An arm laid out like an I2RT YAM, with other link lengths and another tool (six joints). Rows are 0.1 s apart.
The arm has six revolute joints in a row. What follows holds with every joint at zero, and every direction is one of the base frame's.
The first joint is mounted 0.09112 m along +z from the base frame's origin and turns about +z.
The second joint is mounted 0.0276 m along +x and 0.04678 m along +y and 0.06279 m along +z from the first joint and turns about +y.
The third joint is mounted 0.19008 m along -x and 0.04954 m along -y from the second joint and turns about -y.
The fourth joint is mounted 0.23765 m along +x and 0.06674 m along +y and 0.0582 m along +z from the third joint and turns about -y.
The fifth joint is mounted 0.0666 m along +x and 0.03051 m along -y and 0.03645 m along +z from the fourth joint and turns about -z.
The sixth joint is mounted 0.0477 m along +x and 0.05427 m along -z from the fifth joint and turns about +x.
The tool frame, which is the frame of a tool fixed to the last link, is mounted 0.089 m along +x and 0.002 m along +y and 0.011 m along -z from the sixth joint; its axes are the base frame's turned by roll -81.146, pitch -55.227 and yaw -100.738 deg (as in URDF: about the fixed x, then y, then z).
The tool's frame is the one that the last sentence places.
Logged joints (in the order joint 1, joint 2, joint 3, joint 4, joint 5, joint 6), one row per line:
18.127, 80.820, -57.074, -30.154, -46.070, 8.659
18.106, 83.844, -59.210, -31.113, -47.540, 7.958
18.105, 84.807, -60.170, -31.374, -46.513, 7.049
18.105, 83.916, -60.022, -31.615, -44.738, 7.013
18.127, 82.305, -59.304, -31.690, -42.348, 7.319
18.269, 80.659, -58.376, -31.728, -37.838, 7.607
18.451, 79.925, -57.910, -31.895, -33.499, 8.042
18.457, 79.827, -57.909, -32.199, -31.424, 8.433
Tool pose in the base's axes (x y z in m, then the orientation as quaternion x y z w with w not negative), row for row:
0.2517, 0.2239, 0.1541, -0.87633, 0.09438, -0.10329, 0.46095
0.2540, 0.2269, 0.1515, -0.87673, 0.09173, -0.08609, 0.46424
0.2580, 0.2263, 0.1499, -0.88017, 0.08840, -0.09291, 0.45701
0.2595, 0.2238, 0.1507, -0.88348, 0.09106, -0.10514, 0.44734
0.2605, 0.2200, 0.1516, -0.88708, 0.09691, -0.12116, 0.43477
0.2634, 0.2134, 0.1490, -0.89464, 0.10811, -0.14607, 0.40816
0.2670, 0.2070, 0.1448, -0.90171, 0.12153, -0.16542, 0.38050
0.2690, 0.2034, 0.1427, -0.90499, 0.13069, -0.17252, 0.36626
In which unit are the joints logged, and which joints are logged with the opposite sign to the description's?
The joints are logged in degrees. Opposite sign: joint 3.
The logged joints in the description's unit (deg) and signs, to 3 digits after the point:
18.127, 80.820, 57.074, -30.154, -46.070, 8.659
18.106, 83.844, 59.210, -31.113, -47.540, 7.958
18.105, 84.807, 60.170, -31.374, -46.513, 7.049
18.105, 83.916, 60.022, -31.615, -44.738, 7.013
18.127, 82.305, 59.304, -31.690, -42.348, 7.319
18.269, 80.659, 58.376, -31.728, -37.838, 7.607
18.451, 79.925, 57.910, -31.895, -33.499, 8.042
18.457, 79.827, 57.909, -32.199, -31.424, 8.433

